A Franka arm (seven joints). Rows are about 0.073 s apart.
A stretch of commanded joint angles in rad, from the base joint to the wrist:
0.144, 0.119, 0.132, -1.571, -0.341, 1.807, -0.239
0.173, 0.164, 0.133, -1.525, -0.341, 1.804, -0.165
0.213, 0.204, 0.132, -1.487, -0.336, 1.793, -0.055
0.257, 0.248, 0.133, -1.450, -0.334, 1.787, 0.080
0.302, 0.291, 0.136, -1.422, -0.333, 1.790, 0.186
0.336, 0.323, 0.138, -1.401, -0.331, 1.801, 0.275
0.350, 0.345, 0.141, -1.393, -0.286, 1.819, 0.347
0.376, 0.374, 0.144, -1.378, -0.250, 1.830, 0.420
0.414, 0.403, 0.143, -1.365, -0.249, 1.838, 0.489
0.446, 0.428, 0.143, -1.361, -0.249, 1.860, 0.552
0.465, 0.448, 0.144, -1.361, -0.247, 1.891, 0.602
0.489, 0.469, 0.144, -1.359, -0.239, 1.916, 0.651
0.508, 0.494, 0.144, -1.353, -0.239, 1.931, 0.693
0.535, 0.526, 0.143, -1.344, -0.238, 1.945, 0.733
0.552, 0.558, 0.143, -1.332, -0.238, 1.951, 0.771
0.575, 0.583, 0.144, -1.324, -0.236, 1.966, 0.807
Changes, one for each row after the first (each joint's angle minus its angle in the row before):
0.029, 0.045, 0.001, 0.046, 0.000, -0.003, 0.074
0.040, 0.040, -0.001, 0.038, 0.005, -0.011, 0.110
0.044, 0.044, 0.001, 0.037, 0.002, -0.006, 0.135
0.045, 0.043, 0.003, 0.028, 0.001, 0.003, 0.106
0.034, 0.032, 0.002, 0.021, 0.002, 0.011, 0.089
0.014, 0.022, 0.003, 0.008, 0.045, 0.018, 0.072
0.026, 0.029, 0.003, 0.015, 0.036, 0.011, 0.073
0.038, 0.029, -0.001, 0.013, 0.001, 0.008, 0.069
0.032, 0.025, 0.000, 0.004, 0.000, 0.022, 0.063
0.019, 0.020, 0.001, 0.000, 0.002, 0.031, 0.050
0.024, 0.021, 0.000, 0.002, 0.008, 0.025, 0.049
0.019, 0.025, 0.000, 0.006, 0.000, 0.015, 0.042
0.027, 0.032, -0.001, 0.009, 0.001, 0.014, 0.040
0.017, 0.032, 0.000, 0.012, 0.000, 0.006, 0.038
0.023, 0.025, 0.001, 0.008, 0.002, 0.015, 0.036

